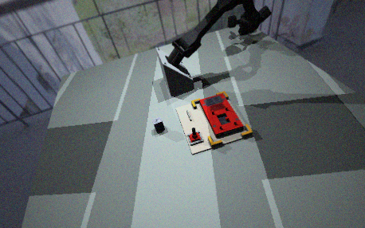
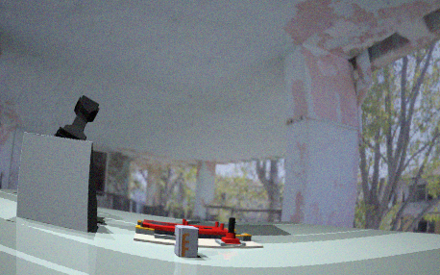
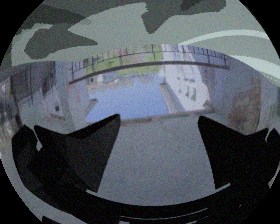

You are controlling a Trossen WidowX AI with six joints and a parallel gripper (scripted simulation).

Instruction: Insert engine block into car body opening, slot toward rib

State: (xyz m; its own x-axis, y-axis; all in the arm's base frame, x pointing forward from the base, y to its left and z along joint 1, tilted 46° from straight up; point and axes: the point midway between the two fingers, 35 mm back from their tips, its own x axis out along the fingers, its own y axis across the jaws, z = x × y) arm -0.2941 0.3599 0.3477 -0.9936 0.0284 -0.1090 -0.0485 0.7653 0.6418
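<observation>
Now: the engine block 640 mm to the right of my gripper tip, 580 mm ahead of it and 80 mm below it. The rest, counted from my gripper tip: black post: 690 mm ahead, 530 mm to the right, 70 mm below; then light baseplate: 640 mm ahead, 430 mm to the right, 100 mm below.
</observation>
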